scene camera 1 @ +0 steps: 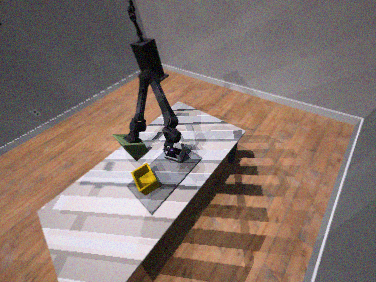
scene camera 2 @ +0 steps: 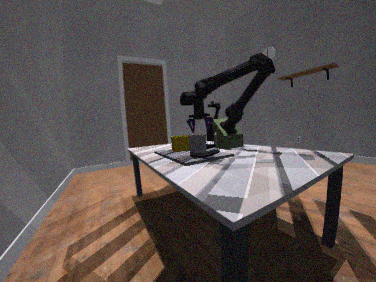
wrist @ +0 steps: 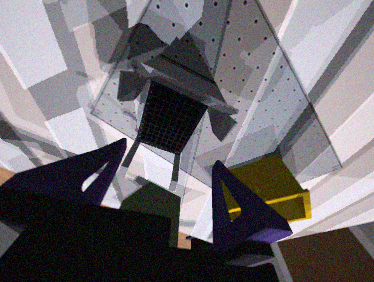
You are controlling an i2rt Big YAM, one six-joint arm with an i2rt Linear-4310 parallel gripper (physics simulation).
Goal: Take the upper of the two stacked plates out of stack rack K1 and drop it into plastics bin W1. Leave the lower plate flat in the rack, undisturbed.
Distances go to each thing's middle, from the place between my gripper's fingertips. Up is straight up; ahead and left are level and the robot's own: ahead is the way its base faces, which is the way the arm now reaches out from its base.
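With respect to the black plate (wrist: 169, 118), my hand is 10 mm to the right of it, 10 mm past it and 80 mm above it.
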